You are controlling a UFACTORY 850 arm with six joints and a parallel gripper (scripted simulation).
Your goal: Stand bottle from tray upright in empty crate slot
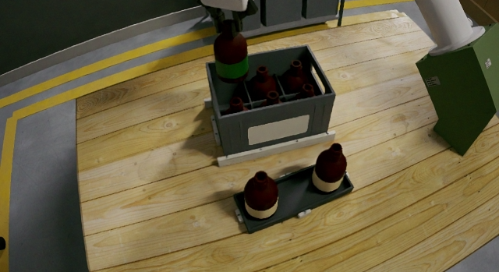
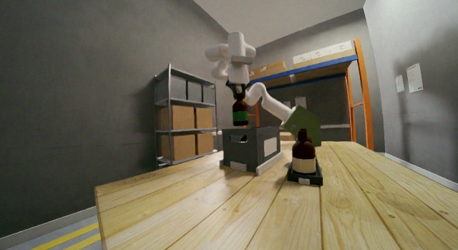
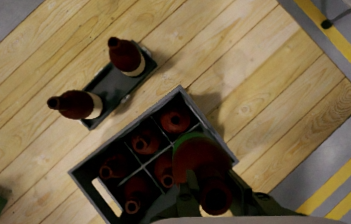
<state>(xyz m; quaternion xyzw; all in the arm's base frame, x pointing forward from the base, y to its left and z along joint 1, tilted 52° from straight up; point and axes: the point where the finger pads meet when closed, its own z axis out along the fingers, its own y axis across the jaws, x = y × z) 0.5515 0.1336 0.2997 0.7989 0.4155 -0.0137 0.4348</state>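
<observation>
Now: hand 70 mm above the bottle. From my hand the other things lie so: crate 250 mm below, 80 mm behind, 30 mm to the left; then dark tray 320 mm below, 260 mm to the left, 50 mm behind.
</observation>
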